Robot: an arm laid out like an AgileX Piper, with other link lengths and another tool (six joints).
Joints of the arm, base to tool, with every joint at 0 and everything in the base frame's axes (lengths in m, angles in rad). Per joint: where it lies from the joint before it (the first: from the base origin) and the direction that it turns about. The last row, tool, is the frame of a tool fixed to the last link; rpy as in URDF.
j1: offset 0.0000 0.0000 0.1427 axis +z
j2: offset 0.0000 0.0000 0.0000 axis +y
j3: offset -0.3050 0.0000 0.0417 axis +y
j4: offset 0.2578 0.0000 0.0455 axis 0.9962 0 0.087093
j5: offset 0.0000 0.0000 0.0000 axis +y
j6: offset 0.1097 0.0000 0.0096 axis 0.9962 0 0.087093
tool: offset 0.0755 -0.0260 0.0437 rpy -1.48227 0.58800 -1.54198
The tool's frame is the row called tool.
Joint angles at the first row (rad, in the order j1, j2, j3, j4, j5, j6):
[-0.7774, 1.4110, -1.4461, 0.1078, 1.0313, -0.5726]
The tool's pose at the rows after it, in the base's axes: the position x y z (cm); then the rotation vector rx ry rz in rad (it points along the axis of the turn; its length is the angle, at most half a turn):
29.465 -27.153 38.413 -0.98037 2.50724 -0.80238
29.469 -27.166 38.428 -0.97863 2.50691 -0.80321
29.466 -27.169 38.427 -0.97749 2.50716 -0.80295
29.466 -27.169 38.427 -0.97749 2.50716 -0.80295
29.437 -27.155 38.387 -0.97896 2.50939 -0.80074
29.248 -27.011 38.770 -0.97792 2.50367 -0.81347
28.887 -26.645 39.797 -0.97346 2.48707 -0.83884
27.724 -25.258 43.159 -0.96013 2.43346 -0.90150
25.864 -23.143 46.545 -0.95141 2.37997 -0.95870
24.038 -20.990 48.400 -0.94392 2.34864 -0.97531
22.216 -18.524 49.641 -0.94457 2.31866 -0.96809
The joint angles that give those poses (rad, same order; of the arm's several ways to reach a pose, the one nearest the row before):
[-0.7774, 1.4110, -1.4461, 0.1078, 1.0313, -0.5722]
[-0.7774, 1.4110, -1.4461, 0.1078, 1.0303, -0.5712]
[-0.7774, 1.4110, -1.4461, 0.1079, 1.0303, -0.5703]
[-0.7774, 1.4110, -1.4461, 0.1079, 1.0303, -0.5703]
[-0.7774, 1.4110, -1.4461, 0.1068, 1.0328, -0.5703]
[-0.7774, 1.4013, -1.4461, 0.1046, 1.0328, -0.5703]
[-0.7774, 1.3815, -1.4541, 0.1046, 1.0382, -0.5703]
[-0.7774, 1.3252, -1.4976, 0.1131, 1.0756, -0.5703]
[-0.7774, 1.2520, -1.5377, 0.1214, 1.1301, -0.5703]
[-0.7774, 1.1837, -1.5490, 0.1342, 1.1826, -0.5652]
[-0.7774, 1.1133, -1.5509, 0.1591, 1.2419, -0.5624]

